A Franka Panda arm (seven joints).
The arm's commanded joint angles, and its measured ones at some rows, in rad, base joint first. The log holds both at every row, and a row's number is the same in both.
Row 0, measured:
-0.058 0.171 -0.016 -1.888 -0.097 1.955 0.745
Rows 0 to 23, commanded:
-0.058 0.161 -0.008 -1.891 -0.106 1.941 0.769
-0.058 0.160 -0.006 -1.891 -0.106 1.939 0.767
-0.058 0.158 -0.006 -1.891 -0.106 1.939 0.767
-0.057 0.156 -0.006 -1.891 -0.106 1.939 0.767
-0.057 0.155 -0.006 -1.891 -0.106 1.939 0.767
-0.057 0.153 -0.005 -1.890 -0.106 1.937 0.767
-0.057 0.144 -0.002 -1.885 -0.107 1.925 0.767
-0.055 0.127 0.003 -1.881 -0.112 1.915 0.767
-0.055 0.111 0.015 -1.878 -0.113 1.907 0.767
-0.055 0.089 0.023 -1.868 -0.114 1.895 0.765
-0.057 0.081 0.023 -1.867 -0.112 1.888 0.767
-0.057 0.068 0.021 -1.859 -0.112 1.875 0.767
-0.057 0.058 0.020 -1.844 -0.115 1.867 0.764
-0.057 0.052 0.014 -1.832 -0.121 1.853 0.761
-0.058 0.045 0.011 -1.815 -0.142 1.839 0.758
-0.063 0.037 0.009 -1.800 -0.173 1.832 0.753
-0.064 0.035 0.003 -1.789 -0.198 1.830 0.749
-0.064 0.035 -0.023 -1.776 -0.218 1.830 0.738
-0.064 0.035 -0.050 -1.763 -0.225 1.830 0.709
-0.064 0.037 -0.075 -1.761 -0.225 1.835 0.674
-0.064 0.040 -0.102 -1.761 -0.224 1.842 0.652
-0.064 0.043 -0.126 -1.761 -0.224 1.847 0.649
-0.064 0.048 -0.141 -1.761 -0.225 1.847 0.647
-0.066 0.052 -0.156 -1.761 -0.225 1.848 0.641
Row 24, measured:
-0.064 0.033 -0.120 -1.779 -0.211 1.853 0.661
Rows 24 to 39, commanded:
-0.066 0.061 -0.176 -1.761 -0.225 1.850 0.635
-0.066 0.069 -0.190 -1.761 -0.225 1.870 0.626
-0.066 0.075 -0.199 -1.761 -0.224 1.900 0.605
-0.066 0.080 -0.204 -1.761 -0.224 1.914 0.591
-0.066 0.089 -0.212 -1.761 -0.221 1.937 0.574
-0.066 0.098 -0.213 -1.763 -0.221 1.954 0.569
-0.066 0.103 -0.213 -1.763 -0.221 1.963 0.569
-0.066 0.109 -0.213 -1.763 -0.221 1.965 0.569
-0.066 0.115 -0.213 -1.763 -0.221 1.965 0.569
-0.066 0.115 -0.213 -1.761 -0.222 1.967 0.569
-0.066 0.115 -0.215 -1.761 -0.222 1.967 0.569
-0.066 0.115 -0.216 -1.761 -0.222 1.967 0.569
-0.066 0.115 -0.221 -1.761 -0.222 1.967 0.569
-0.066 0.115 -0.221 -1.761 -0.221 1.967 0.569
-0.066 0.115 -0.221 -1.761 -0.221 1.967 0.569
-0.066 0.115 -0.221 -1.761 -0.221 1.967 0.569
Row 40, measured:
-0.067 0.113 -0.217 -1.774 -0.211 1.964 0.582
